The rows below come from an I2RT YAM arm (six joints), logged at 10 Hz.
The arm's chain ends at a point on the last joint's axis. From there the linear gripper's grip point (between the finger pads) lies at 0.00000 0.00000 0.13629 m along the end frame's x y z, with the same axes.
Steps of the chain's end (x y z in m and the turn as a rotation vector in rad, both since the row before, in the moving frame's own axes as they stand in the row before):
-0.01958 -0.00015 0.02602 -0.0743 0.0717 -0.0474
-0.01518 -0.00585 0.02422 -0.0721 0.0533 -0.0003
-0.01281 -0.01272 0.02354 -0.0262 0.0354 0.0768
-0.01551 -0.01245 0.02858 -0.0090 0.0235 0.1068
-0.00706 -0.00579 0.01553 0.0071 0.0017 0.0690
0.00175 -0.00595 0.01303 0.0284 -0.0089 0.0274
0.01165 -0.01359 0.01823 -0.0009 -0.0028 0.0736
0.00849 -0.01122 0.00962 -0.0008 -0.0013 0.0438
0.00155 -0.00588 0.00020 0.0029 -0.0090 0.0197
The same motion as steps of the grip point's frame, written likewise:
-0.00959 0.00972 0.02529 -0.0743 0.0717 -0.0474
-0.00792 0.00396 0.02367 -0.0721 0.0533 -0.0003
-0.00813 -0.00897 0.02341 -0.0262 0.0354 0.0768
-0.01238 -0.01105 0.02854 -0.0090 0.0235 0.1068
-0.00680 -0.00675 0.01553 0.0071 0.0017 0.0690
0.00059 -0.00984 0.01297 0.0284 -0.0089 0.0274
0.01126 -0.01348 0.01823 -0.0009 -0.0028 0.0736
0.00831 -0.01111 0.00962 -0.0008 -0.0013 0.0438
0.00033 -0.00629 0.00019 0.0029 -0.0090 0.0197

